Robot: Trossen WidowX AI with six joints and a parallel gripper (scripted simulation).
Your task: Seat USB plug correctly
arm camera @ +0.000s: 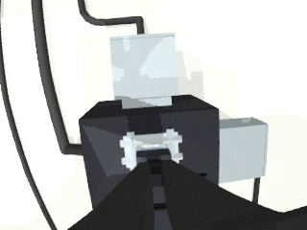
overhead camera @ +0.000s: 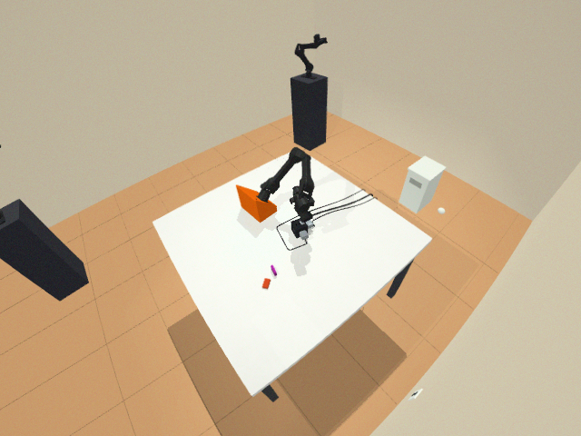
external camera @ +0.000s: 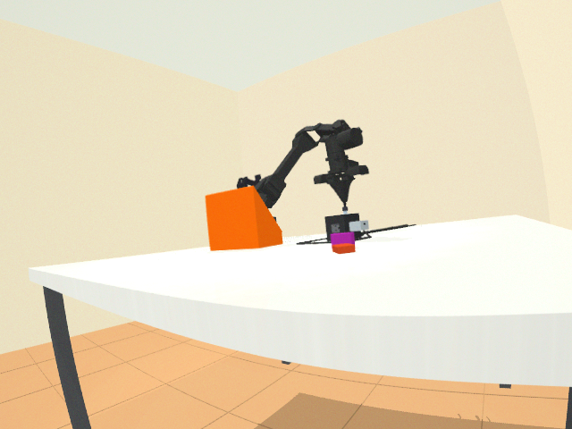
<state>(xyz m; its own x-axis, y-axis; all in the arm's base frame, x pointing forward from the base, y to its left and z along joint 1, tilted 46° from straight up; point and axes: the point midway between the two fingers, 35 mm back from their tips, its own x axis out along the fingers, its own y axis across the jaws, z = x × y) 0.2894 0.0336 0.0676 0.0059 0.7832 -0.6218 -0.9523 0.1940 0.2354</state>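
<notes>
The pale framed socket is 40 mm below my gripper tip. Also, from my gripper tip: orange block: 390 mm to the right, 140 mm ahead, 110 mm below; small purple block: 310 mm to the right, 100 mm below, 100 mm ahead; small dark USB plug: 20 mm below.
</notes>
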